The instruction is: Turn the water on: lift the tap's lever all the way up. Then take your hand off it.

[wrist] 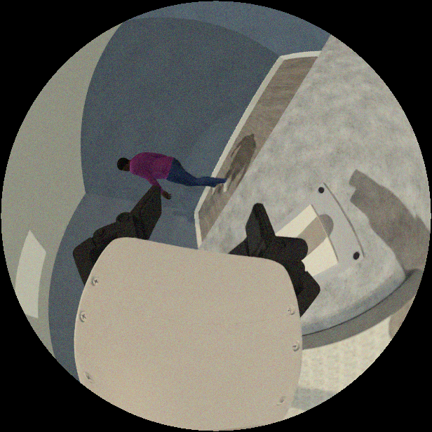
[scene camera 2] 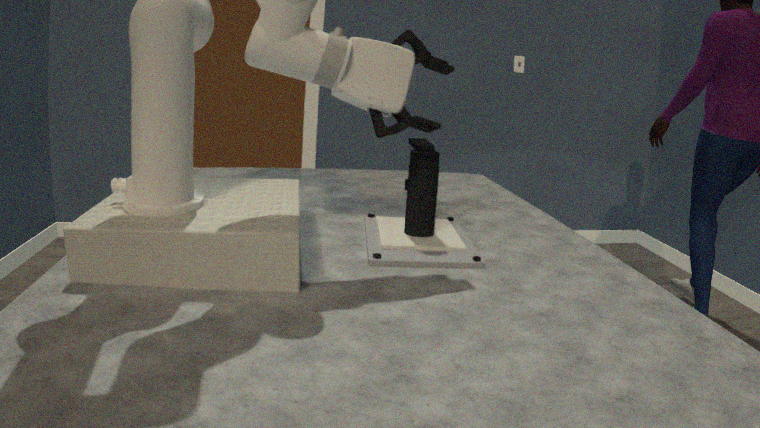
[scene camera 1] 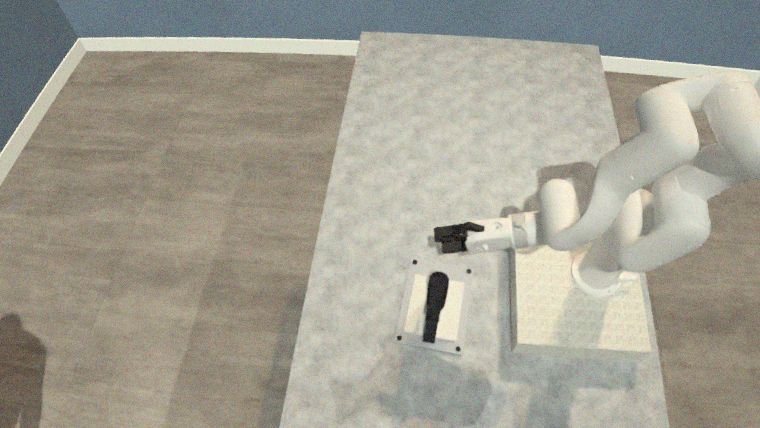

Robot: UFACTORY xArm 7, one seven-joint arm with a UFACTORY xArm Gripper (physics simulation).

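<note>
The black tap stands upright on a grey plate with a cream centre. Its black lever is at the top; its exact angle is hard to tell. My gripper is open, with nothing between its fingers. In the second scene view its lower finger appears just above the lever, with a gap between them. In the first scene view the fingers lie beyond the lever's rounded end. In the wrist view the right finger covers part of the plate, and the tap cannot be told apart from it.
The arm's base stands on a cream block beside the tap's plate. The grey table carries both. A person in a purple top is beyond the table's edge.
</note>
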